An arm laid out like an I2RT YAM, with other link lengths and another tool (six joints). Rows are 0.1 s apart.
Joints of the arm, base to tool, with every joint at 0 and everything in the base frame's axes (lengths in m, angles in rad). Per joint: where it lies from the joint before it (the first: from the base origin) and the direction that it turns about. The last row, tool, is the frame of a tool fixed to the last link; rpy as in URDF.
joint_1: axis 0 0 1 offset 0 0 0.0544
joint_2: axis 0 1 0 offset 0.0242 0.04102 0.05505
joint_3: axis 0 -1 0 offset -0.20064 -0.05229 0
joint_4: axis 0 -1 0 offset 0.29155 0.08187 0.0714
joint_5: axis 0 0 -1 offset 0.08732 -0.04 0.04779
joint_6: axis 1 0 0 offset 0.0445 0 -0.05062
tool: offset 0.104 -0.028 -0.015 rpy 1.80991 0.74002 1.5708
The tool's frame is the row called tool.
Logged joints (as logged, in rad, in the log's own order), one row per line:
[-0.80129, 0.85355, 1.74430, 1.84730, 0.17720, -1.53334]
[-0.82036, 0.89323, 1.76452, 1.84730, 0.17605, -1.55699]
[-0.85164, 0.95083, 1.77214, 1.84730, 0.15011, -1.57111]
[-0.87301, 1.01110, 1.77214, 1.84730, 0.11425, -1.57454]
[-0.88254, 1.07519, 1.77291, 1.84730, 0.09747, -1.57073]
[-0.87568, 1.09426, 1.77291, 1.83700, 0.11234, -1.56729]
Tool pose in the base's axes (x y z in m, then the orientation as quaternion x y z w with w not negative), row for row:
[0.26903, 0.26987, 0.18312, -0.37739, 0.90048, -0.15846, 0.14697]
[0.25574, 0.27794, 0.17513, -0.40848, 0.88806, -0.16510, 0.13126]
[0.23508, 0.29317, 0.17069, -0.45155, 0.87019, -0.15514, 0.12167]
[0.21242, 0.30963, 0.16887, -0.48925, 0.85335, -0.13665, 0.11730]
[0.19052, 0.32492, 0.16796, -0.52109, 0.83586, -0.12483, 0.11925]
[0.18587, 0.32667, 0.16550, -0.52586, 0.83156, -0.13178, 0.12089]
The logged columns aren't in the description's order. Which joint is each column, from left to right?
Columns, left to right: joint_6, joint_1, joint_2, joint_3, joint_5, joint_4.
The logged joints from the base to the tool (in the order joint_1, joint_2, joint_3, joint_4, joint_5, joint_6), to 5 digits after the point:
[0.85355, 1.74430, 1.84730, -1.53334, 0.17720, -0.80129]
[0.89323, 1.76452, 1.84730, -1.55699, 0.17605, -0.82036]
[0.95083, 1.77214, 1.84730, -1.57111, 0.15011, -0.85164]
[1.01110, 1.77214, 1.84730, -1.57454, 0.11425, -0.87301]
[1.07519, 1.77291, 1.84730, -1.57073, 0.09747, -0.88254]
[1.09426, 1.77291, 1.83700, -1.56729, 0.11234, -0.87568]

